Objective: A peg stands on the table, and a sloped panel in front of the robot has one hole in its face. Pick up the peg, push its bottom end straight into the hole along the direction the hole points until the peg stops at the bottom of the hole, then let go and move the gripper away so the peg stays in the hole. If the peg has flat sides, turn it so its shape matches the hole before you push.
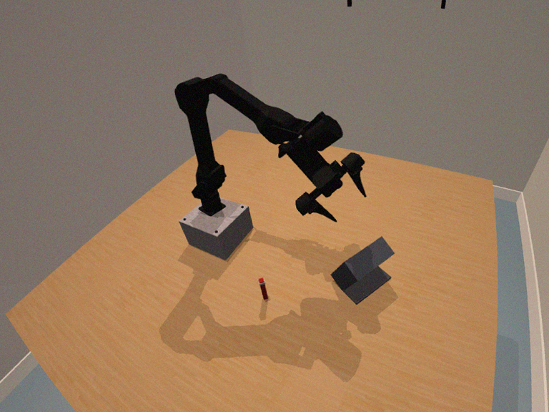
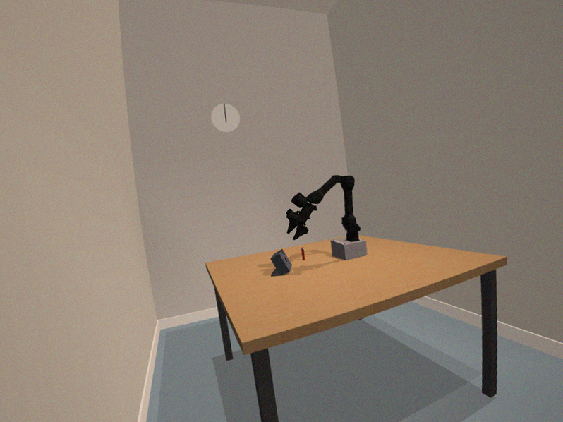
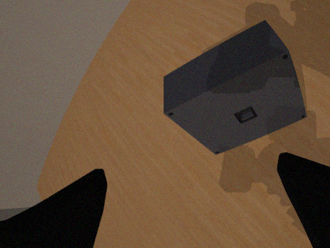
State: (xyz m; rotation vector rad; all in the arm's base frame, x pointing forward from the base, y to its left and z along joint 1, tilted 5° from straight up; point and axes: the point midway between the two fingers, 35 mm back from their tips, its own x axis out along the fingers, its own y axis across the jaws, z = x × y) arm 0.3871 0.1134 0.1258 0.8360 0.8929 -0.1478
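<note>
Right now my gripper tip is 230 mm to the left of the red square-sided peg, 140 mm above it and 110 mm past it. Round my gripper tip: dark grey sloped panel (140 mm below, 60 mm ahead, 30 mm to the right).
</note>
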